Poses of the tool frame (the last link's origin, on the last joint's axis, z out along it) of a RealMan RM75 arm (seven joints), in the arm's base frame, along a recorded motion.
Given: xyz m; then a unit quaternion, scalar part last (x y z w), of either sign.
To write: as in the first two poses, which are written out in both.
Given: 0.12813 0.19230 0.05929 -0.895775 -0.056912 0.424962 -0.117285
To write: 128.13 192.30 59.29 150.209 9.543 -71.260
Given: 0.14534 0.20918 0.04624 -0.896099 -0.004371 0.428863 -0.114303
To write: 145.34 209.18 46.24 150.521 0.734 -72.038
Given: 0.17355 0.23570 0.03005 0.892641 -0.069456 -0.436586 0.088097
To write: 173.55 235.70 30.05 152.244 -11.846 -74.462
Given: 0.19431 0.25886 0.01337 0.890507 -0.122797 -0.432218 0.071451
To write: 194.31 258.86 13.37 153.386 -21.151 -74.448
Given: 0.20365 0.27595 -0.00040 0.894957 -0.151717 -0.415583 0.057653
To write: 203.65 275.95 -0.40 155.435 -26.350 -72.178
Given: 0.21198 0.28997 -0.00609 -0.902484 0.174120 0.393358 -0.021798
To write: 211.98 289.97 -6.09 160.231 -30.914 -69.838
